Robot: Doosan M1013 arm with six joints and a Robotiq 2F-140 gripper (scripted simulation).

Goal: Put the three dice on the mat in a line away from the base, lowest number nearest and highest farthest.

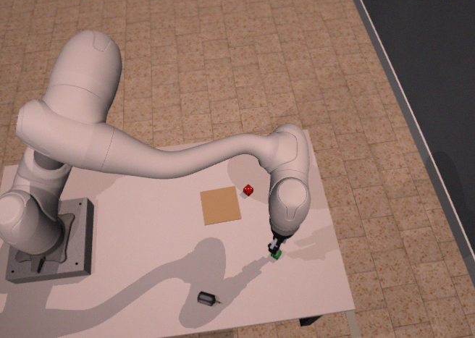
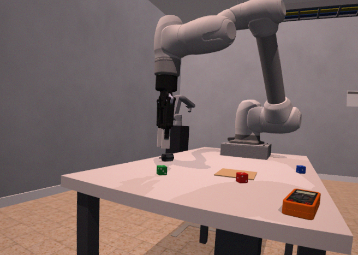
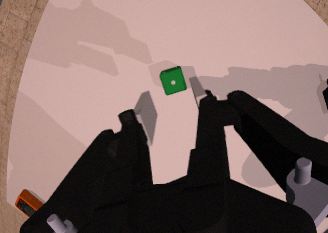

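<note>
Now: hand 110 mm above the green die. From my hand the other things lie so: red die 250 mm to the left, 110 mm below, 100 mm behind; tan mat 210 mm behind, 200 mm to the left, 120 mm below; blue die 420 mm behind, 400 mm to the left, 110 mm below.
</note>
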